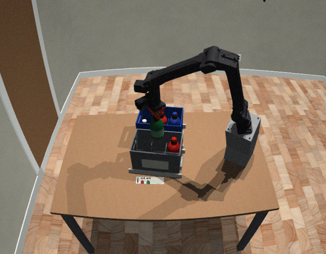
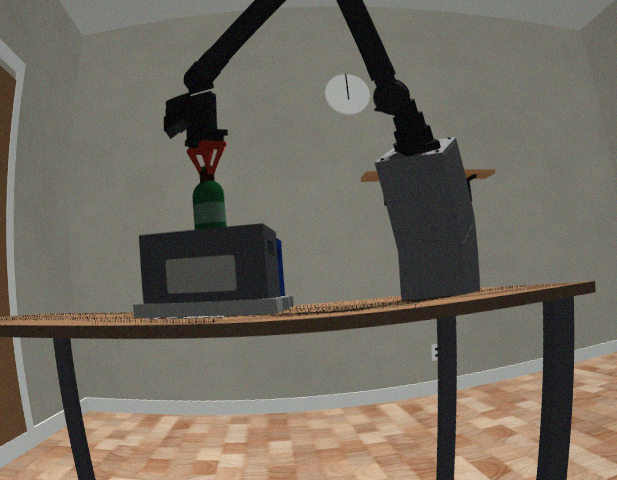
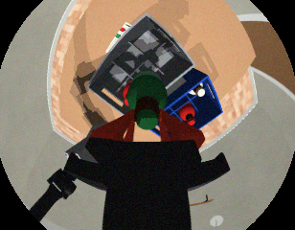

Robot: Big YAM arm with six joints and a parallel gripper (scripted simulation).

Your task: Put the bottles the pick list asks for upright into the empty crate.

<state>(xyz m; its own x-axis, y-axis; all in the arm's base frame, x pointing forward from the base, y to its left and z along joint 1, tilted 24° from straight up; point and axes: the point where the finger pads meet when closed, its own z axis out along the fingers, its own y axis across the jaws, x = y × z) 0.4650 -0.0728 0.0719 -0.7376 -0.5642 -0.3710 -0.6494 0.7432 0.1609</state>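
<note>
Now: hand 6 cm above the green-labelled bottle. Also, from my hand: blue-labelled bottle 23 cm to the right, 23 cm below, 9 cm behind; then red-labelled bottle 23 cm below, 10 cm behind; then grey crate 24 cm below, 4 cm to the left.
</note>
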